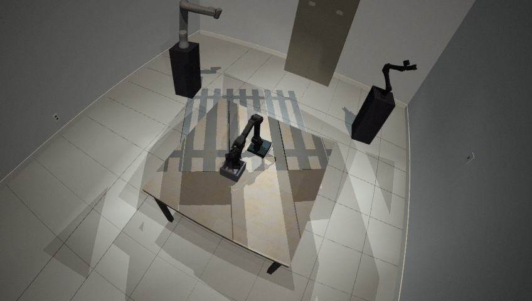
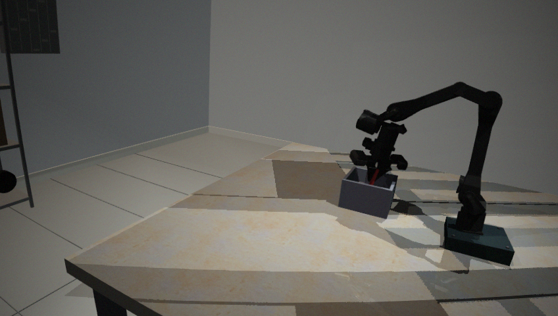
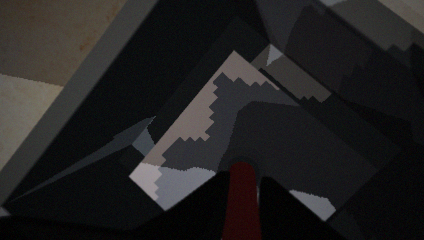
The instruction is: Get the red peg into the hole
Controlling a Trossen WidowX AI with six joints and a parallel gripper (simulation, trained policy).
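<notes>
Right now the red peg is 1 cm to the left of my gripper tip and 1 cm above it. Also, from my gripper tip: grey box: 6 cm below; then pale plate: 4 cm below.
</notes>
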